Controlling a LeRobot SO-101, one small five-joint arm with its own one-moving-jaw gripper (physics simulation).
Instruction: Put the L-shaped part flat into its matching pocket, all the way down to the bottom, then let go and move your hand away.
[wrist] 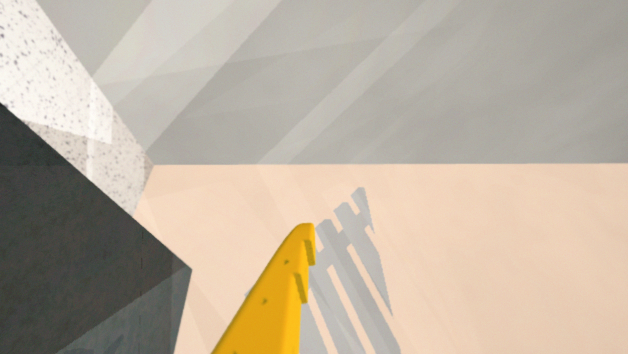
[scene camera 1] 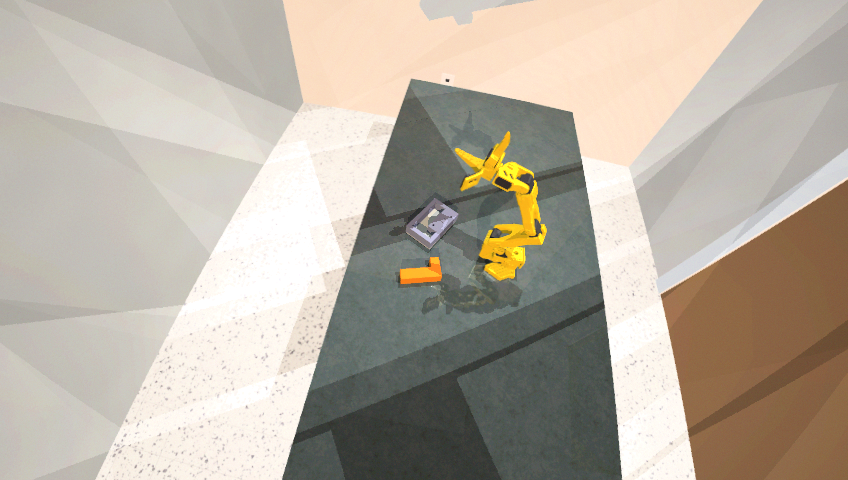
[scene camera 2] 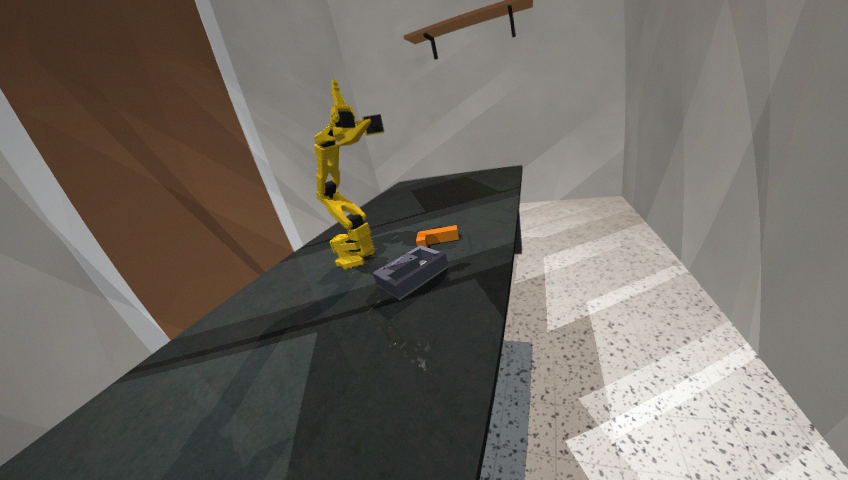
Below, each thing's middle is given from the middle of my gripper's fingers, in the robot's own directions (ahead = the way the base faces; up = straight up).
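Labels:
With the grey pocket block (scene camera 2: 402, 276), my gripper is 36 cm above it, 10 cm short of it and 6 cm to the left of it. There's an orange L-shaped part (scene camera 1: 432, 273) too, and that part is 37 cm below my hand, 10 cm ahead of it and 10 cm to the left of it.

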